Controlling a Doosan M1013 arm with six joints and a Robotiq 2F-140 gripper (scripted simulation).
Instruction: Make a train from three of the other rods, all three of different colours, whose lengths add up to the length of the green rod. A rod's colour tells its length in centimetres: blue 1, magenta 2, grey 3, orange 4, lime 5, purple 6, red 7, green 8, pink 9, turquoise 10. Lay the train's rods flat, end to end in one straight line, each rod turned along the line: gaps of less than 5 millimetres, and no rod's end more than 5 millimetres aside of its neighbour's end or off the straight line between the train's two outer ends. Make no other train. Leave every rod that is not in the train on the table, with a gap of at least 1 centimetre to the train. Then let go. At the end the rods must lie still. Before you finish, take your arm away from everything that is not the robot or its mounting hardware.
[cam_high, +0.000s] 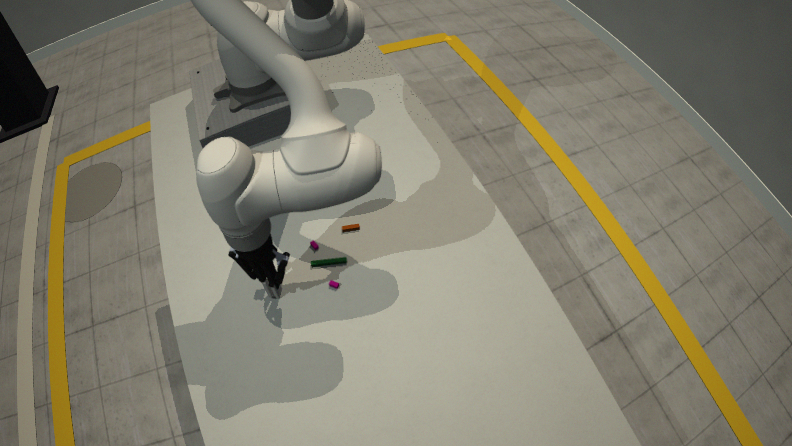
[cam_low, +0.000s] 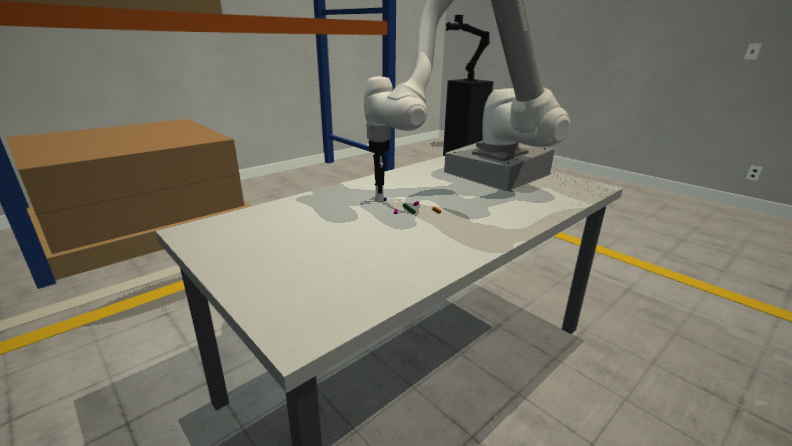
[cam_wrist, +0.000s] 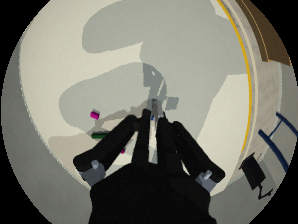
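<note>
My hand is 3 cm above the grey rod. From my hand the other things lie so: green rod 3 cm behind, 14 cm to the left, 3 cm below; orange rod 11 cm behind, 21 cm to the left, 3 cm below; small blue rod 2 cm behind, 1 cm to the left, 3 cm below.
</note>
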